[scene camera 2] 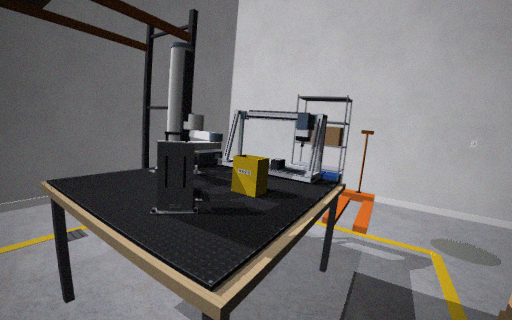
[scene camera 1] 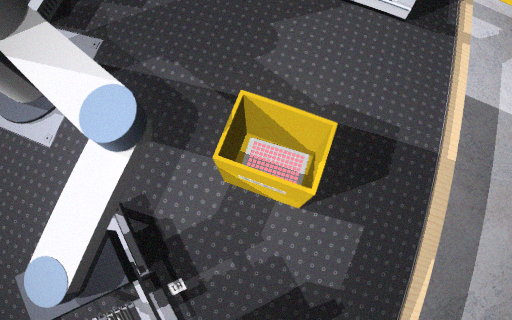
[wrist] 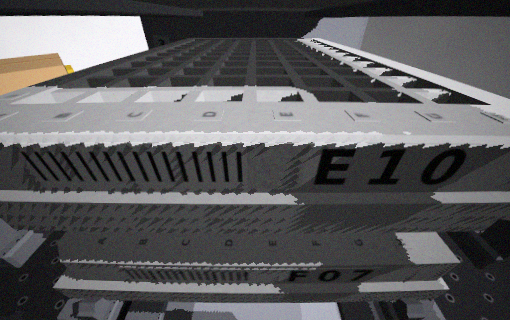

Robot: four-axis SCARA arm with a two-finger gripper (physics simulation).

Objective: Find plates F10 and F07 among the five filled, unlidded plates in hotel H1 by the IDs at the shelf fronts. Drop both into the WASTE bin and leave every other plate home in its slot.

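Frame: origin at the arm's base, x ahead, y left, z up, level; centimetres.
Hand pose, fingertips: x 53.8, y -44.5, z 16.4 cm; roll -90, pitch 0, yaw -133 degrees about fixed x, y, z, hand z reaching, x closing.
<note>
Each offset is from my fingertips to the centre of the thing.
Hotel H1 {dx +1.2, dy -1.1, dz +1.0 cm} (scene camera 1: 145, 272) (scene camera 2: 175, 175) is a dark tower, its H1 tag beside it in scene camera 1. In the wrist view plate E10 {dx -1.7, dy +1.7, dz +2.4 cm} (wrist: 280, 167) fills the width, very close, its front ID readable. Plate F07 {dx -1.7, dy +1.7, dz -0.4 cm} (wrist: 267, 276) sits in the slot below it, in shadow, ID readable. The ID F10 cannot be read in any view. The yellow WASTE bin {dx +10.8, dy +41.9, dz -5.1 cm} (scene camera 1: 285, 110) (scene camera 2: 250, 175) holds a plate with pink wells {dx +11.3, dy +42.4, dz -13.8 cm} (scene camera 1: 280, 155), its ID hidden. My gripper is at the hotel, open and empty. Its fingertips are hidden behind E10 in the wrist view and by the arm and hotel elsewhere.
The arm's white link (scene camera 1: 82, 200) reaches over the hotel side, left of the bin. A gantry machine (scene camera 2: 272, 115) stands behind the bin. The table's wooden edge (scene camera 1: 440, 200) (scene camera 2: 135, 255) runs beyond the bin on the right. Hotel shelf supports flank F07.
</note>
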